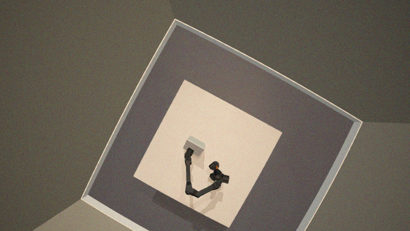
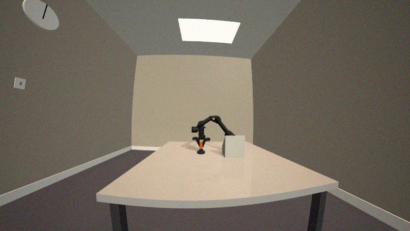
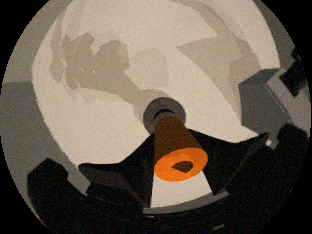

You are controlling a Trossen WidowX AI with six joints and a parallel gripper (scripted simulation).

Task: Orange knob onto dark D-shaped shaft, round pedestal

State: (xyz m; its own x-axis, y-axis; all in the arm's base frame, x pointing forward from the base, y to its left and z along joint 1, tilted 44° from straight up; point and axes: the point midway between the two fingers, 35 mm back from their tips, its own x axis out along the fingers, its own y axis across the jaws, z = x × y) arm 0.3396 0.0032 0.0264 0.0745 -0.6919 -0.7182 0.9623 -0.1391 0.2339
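Now: the orange knob 20 mm above my gripper tip. Also, from my gripper tip: dark round pedestal (40 mm below).
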